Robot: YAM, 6 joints.
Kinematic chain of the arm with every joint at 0, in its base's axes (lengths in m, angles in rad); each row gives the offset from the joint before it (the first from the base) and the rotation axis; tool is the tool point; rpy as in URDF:
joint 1: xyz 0 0 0.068 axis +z
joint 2: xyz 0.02 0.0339 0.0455 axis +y
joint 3: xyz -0.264 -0.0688 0 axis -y
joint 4: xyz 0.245 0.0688 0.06 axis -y
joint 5: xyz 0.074 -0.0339 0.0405 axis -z
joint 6: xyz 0.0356 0 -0.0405 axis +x
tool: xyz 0 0 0 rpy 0 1.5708 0
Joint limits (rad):
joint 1: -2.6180..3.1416
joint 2: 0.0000..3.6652
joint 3: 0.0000..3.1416
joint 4: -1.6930..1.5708
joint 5: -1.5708..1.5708
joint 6: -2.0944..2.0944
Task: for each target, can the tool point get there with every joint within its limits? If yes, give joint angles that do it. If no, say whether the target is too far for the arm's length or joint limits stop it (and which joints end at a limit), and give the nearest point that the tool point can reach.
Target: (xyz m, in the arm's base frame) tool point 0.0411 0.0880 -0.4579
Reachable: no: joint limits stop it (at a limit: joint 2) | nearest point 0.0553 0.1184 -0.3606 | short by 0.103 m
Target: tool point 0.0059 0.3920 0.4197
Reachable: yes | joints -1.6702 0.3172 2.5886 -1.2300 1.1911 0.0553
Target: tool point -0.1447 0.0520 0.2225
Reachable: yes | joints 2.6348 0.6016 0.2606 0.1891 -0.7685 -1.0591
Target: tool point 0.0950 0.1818 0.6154
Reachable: yes | joints 1.0528 1.3023 1.9492 -0.1500 -0.2123 -1.0035
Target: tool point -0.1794 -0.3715 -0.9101
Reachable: no: too far | nearest point -0.1366 -0.2828 -0.3744 | short by 0.545 m
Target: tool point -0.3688 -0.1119 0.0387
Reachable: no: joint limits stop it (at a limit: joint 1) | nearest point -0.3429 -0.1568 0.0387 | short by 0.052 m
